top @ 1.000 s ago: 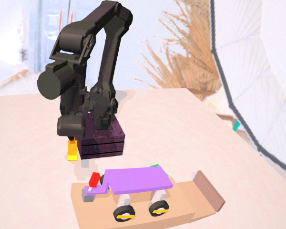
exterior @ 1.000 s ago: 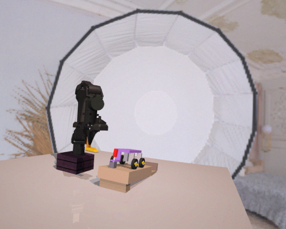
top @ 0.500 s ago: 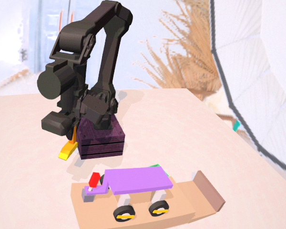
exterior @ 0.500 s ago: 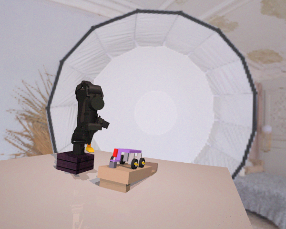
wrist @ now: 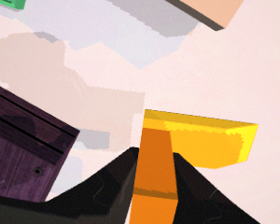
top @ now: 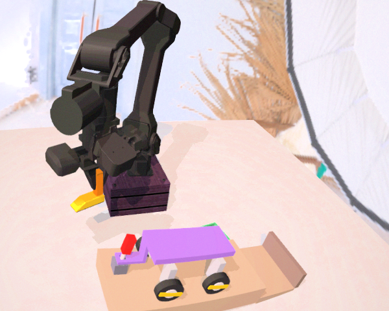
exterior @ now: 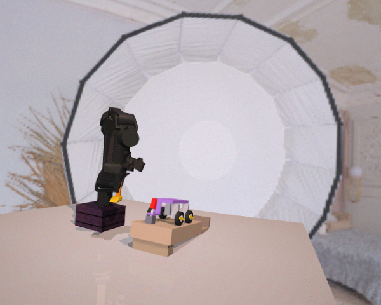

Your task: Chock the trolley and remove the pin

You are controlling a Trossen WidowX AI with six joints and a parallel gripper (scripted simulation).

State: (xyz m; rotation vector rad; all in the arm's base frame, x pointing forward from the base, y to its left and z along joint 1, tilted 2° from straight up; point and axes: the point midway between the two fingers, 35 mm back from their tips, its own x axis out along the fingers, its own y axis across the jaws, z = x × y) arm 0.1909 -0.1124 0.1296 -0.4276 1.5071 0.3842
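Right now the purple trolley is 14 cm to the left of my gripper tip, 14 cm ahead of it and 6 cm below it. Round my gripper tip: tan ramp: 15 cm to the left, 14 cm ahead, 13 cm below; then red-headed stop pin: 13 cm ahead, 4 cm to the left, 4 cm below; then yellow chock: 2 cm to the right, 1 cm below, 1 cm ahead.
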